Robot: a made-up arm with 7 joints.
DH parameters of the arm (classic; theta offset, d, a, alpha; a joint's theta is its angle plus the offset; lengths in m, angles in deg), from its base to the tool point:
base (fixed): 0 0 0 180
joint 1: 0 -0.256 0 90
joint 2: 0 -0.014 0 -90
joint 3: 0 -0.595 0 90
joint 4: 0 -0.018 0 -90
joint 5: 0 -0.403 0 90
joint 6: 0 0 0 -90
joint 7: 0 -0.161 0 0
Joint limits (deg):
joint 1: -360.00..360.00
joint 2: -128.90..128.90
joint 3: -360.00..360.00
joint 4: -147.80..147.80
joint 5: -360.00..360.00
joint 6: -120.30..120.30
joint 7: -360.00..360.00
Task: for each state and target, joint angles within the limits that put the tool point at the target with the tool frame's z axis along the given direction. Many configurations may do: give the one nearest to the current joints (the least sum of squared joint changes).
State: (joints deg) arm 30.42 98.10 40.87 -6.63 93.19 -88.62 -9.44
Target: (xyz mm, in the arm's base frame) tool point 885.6 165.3 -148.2 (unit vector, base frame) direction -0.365 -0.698 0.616
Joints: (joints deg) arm 11.96 126.90 48.33 -55.86 108.83 -55.18 -9.44
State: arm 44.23 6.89 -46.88 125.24 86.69 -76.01 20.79
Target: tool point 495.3 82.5 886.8 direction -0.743 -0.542 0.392
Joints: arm 44.87 -0.75 -47.31 76.32 137.62 -49.66 20.79
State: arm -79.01 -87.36 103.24 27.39 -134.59 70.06 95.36
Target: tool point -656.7 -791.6 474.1 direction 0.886 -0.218 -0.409
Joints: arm -48.99 -80.95 83.01 20.24 -153.77 79.50 95.36
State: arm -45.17 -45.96 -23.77 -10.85 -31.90 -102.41 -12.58
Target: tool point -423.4 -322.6 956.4 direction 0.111 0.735 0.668
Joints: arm -18.31 -11.48 -7.01 -44.75 -37.04 -92.14 -12.58
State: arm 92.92 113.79 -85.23 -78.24 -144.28 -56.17 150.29
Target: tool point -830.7 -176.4 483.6 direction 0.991 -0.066 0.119
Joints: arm 130.29 79.98 -66.72 -87.75 -135.94 -48.09 150.29
